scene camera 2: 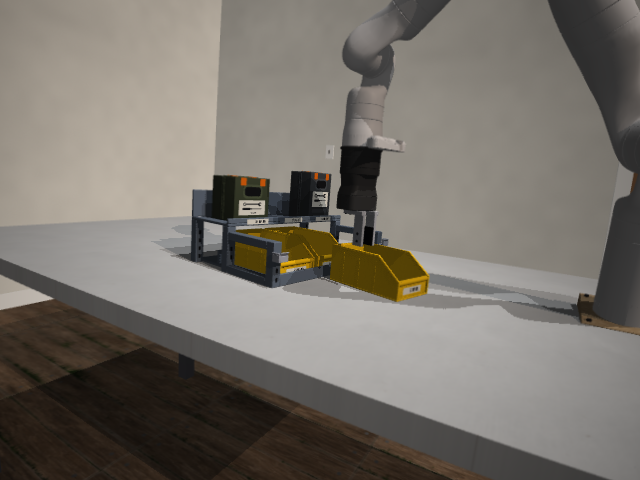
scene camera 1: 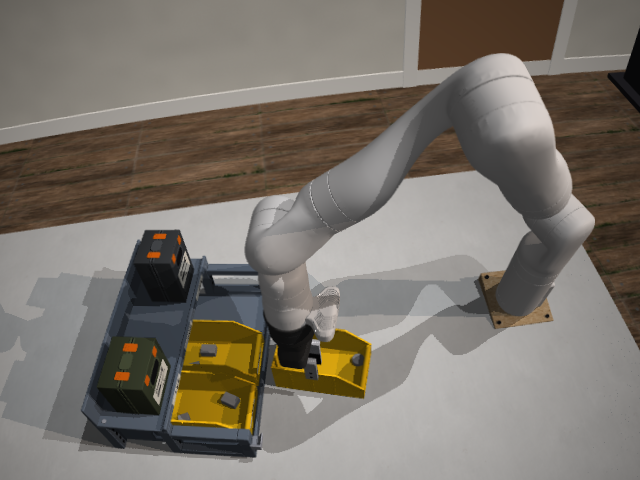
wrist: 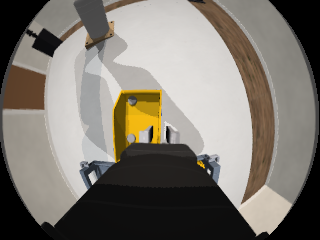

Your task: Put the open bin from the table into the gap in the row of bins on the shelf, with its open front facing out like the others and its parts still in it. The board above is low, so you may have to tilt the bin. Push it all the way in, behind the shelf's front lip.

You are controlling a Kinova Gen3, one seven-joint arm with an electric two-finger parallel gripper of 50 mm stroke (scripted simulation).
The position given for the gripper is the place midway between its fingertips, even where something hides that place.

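Scene camera 1 takes in a black tool case (scene camera 1: 162, 261) together with the gripper (scene camera 1: 313, 370). The case (scene camera 2: 309, 192) appears again along with the gripper (scene camera 2: 363, 245), while the wrist view offers a sight of the gripper (wrist: 159, 131).
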